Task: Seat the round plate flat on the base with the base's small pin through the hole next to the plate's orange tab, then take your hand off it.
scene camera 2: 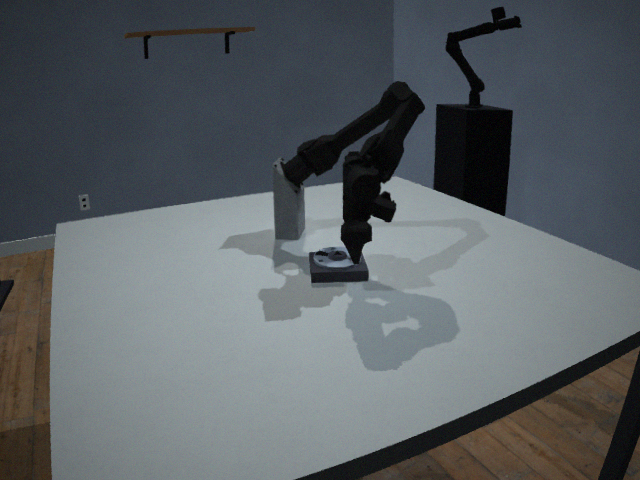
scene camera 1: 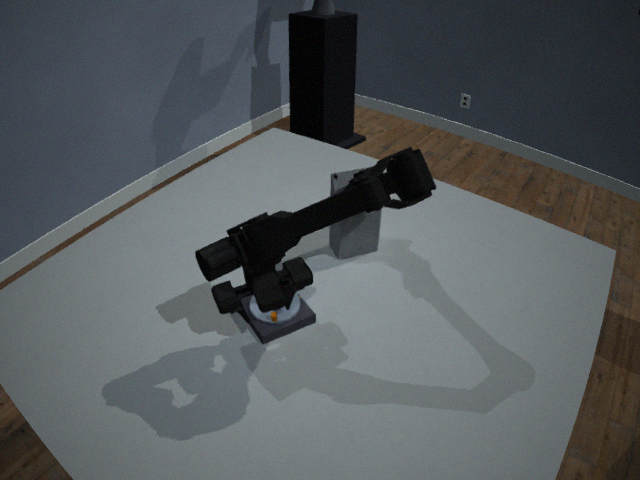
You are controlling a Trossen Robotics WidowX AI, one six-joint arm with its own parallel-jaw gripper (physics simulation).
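Places are measured from the arm's base along level axes (x ahead, y left, z up), in metres.
Where they show: gripper, fingertip midpoint: [scene camera 2: 356, 255] [scene camera 1: 267, 315]; arm's base at its link origin: [scene camera 2: 289, 175].
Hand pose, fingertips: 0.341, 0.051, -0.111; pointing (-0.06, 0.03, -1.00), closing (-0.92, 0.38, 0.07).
Observation:
Each offset is from my fingertips to the centre of the thing, as dx, dy, dz. Level surfaces: height alone.
The dark square base @(-0.044, -0.027, -0.029) [scene camera 1: 289, 328] [scene camera 2: 338, 275] lies on the table. The pale round plate @(-0.044, -0.028, -0.011) [scene camera 1: 287, 313] [scene camera 2: 325, 262] lies on top of it, looking about flat. The plate's orange tab @(-0.012, +0.005, -0.009) [scene camera 1: 273, 316] shows at its near side in scene camera 1; in scene camera 2 the gripper's finger hides it. My gripper [scene camera 1: 270, 314] [scene camera 2: 356, 260] is open, pointing down, with its fingers low at either side of the plate and nothing held. Whether the fingertips touch the plate or base I cannot tell. The small pin and the hole by the tab cannot be made out.
The arm's grey pedestal [scene camera 1: 354, 235] [scene camera 2: 288, 214] stands on the white table @(dz -0.050) [scene camera 1: 413, 330] [scene camera 2: 206, 335] behind the base. Away from the table, a black column [scene camera 1: 322, 72] [scene camera 2: 471, 155] carries a second dark arm [scene camera 2: 465, 63]. A wooden shelf [scene camera 2: 191, 32] hangs on the wall.

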